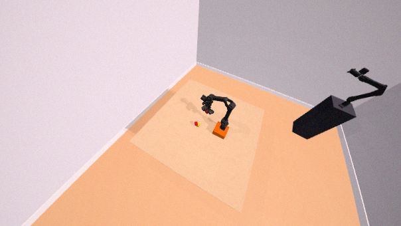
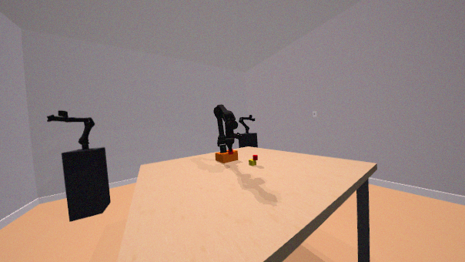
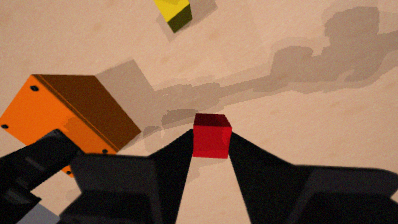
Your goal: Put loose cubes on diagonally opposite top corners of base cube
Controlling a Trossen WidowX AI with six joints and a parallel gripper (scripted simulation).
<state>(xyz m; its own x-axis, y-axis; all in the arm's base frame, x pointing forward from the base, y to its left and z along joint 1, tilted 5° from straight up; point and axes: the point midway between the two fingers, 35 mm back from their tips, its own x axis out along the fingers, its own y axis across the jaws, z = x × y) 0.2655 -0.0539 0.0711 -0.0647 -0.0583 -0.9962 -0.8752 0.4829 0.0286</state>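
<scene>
Right now my gripper tip is 170 mm to the right of the yellow base cube, 100 mm above it and 20 mm short of it.
</scene>
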